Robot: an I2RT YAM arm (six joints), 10 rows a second.
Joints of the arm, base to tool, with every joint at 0 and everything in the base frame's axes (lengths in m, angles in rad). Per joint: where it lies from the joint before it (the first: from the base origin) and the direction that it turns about. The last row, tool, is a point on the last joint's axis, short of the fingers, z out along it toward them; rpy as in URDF.
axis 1: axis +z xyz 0 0 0.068
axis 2: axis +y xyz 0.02 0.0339 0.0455
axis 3: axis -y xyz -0.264 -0.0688 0
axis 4: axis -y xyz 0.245 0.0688 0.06
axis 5: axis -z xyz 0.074 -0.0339 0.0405
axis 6: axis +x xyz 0.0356 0 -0.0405
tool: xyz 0 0 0 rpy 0 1.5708 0
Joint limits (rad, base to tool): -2.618..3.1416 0..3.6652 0..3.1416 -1.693..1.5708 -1.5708..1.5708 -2.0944..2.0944
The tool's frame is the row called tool.
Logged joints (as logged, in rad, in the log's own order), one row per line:
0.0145, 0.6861, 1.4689, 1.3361, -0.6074, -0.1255
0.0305, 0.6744, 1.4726, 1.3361, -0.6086, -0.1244
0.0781, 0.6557, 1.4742, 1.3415, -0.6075, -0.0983
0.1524, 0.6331, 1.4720, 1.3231, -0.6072, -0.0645
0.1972, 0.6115, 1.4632, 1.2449, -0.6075, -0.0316
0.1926, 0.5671, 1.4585, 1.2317, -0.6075, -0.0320
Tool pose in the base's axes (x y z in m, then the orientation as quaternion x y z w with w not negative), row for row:
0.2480, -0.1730, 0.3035, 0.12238, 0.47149, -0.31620, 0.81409
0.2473, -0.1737, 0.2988, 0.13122, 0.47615, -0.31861, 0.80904
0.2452, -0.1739, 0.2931, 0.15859, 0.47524, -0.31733, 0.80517
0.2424, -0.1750, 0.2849, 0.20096, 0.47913, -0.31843, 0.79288
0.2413, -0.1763, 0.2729, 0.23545, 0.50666, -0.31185, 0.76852
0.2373, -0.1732, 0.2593, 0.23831, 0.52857, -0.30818, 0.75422
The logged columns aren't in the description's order. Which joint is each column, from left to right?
Columns, left to right: axis 5, axis 3, axis 2, axis 4, axis 1, axis 6.
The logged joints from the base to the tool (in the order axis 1, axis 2, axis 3, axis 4, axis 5, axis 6), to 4 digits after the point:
-0.6074, 1.4689, 0.6861, 1.3361, 0.0145, -0.1255
-0.6086, 1.4726, 0.6744, 1.3361, 0.0305, -0.1244
-0.6075, 1.4742, 0.6557, 1.3415, 0.0781, -0.0983
-0.6072, 1.4720, 0.6331, 1.3231, 0.1524, -0.0645
-0.6075, 1.4632, 0.6115, 1.2449, 0.1972, -0.0316
-0.6075, 1.4585, 0.5671, 1.2317, 0.1926, -0.0320

